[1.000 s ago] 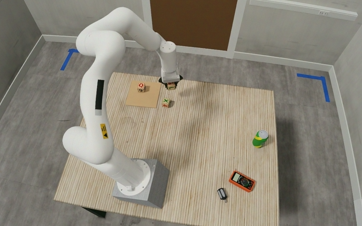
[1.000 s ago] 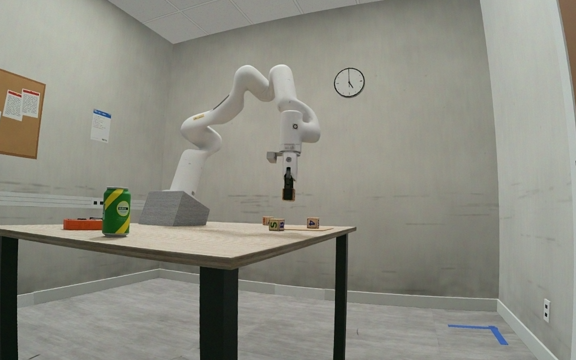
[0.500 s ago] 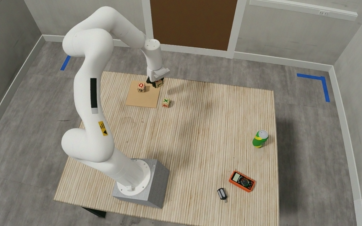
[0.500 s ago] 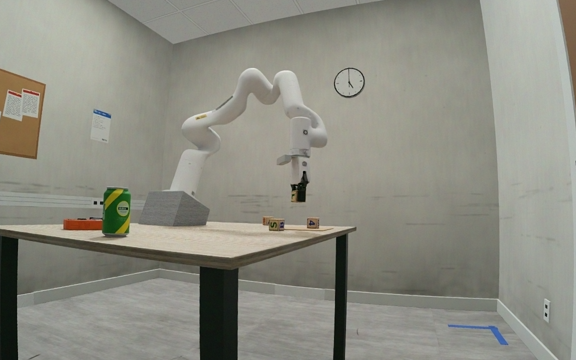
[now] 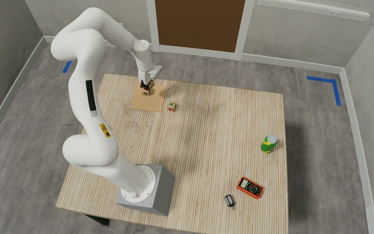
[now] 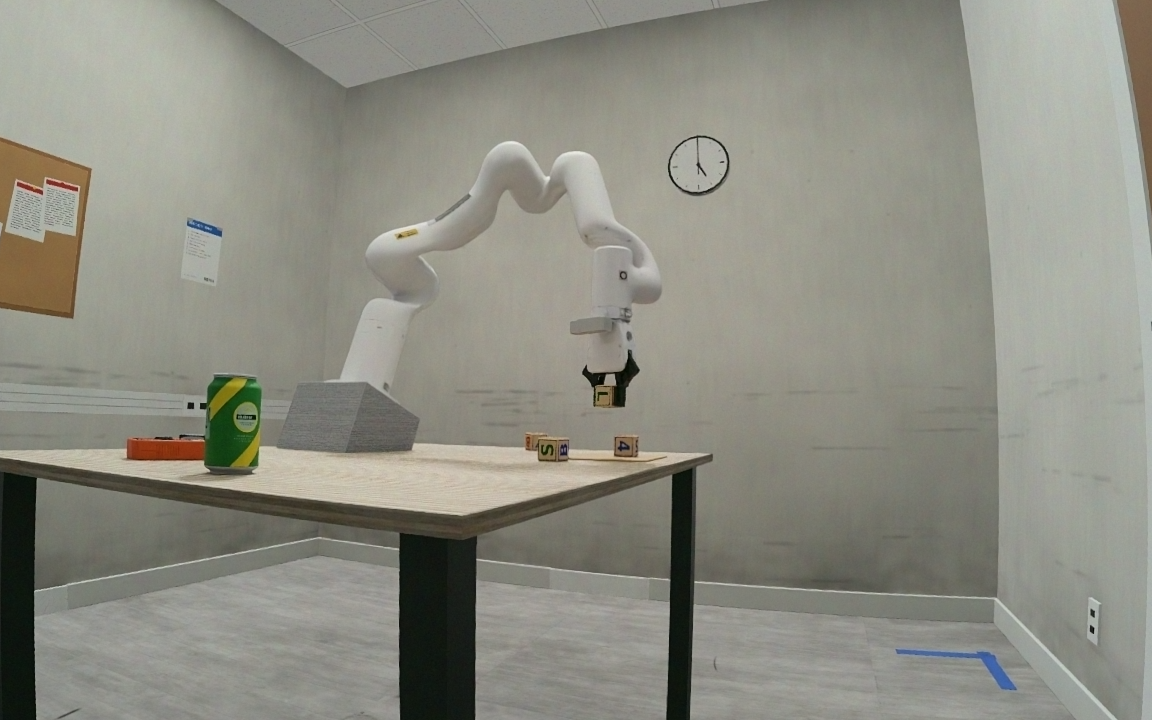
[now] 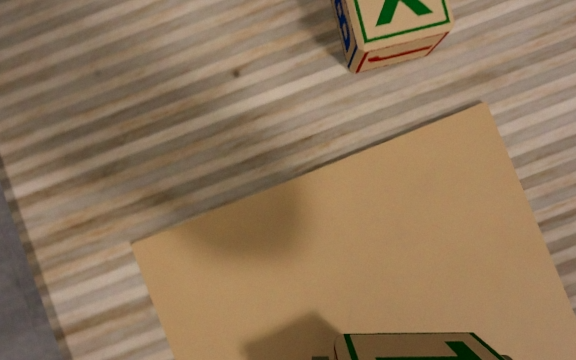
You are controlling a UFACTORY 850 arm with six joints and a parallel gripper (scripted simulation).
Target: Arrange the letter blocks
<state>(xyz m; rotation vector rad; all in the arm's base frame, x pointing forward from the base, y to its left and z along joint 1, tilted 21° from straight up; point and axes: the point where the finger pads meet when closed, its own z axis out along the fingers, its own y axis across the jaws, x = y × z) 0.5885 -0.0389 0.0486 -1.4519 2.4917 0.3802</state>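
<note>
My gripper is now 30 mm short of the Q block, 30 mm to the right of it and 100 mm above it. The rest, counted from my hand: G block (right at my hand); tan mat (20 mm to the left, 120 mm below); X block (80 mm behind, 130 mm to the right, 100 mm below).
</note>
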